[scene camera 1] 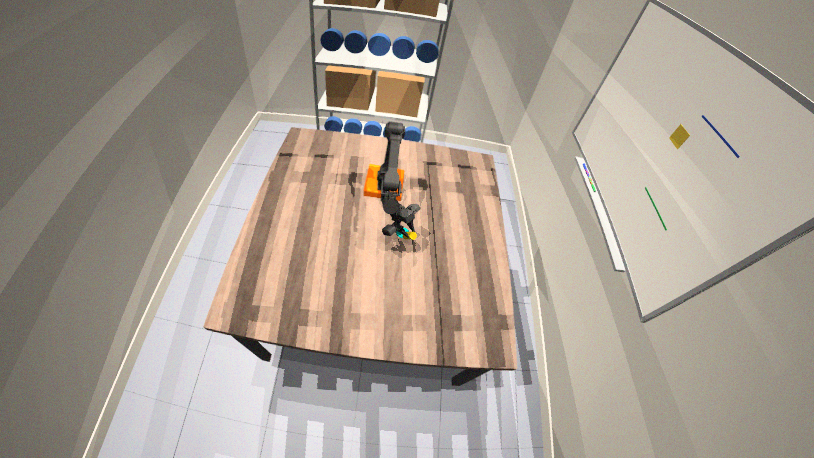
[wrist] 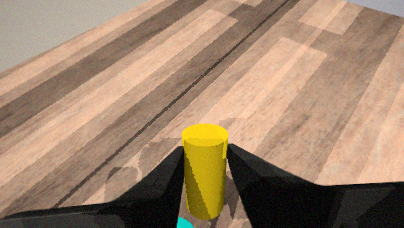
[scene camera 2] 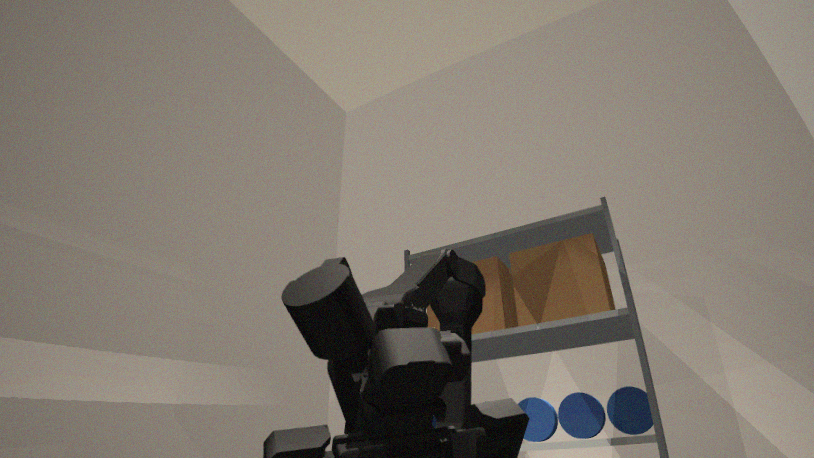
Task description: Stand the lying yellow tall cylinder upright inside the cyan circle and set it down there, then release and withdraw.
Labels:
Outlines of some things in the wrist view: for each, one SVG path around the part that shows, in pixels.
My gripper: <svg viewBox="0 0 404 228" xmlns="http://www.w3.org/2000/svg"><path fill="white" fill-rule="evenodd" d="M184 147L178 146L149 174L111 202L18 212L0 218L0 228L177 228L184 182ZM228 143L227 160L230 172L252 228L404 228L404 181L329 186L317 185L298 175L285 171L233 143Z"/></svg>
A yellow cylinder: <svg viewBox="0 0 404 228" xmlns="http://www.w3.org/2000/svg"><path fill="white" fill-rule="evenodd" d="M196 124L187 127L182 132L186 206L189 212L197 217L197 219L211 220L220 214L224 206L228 132L218 125Z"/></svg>

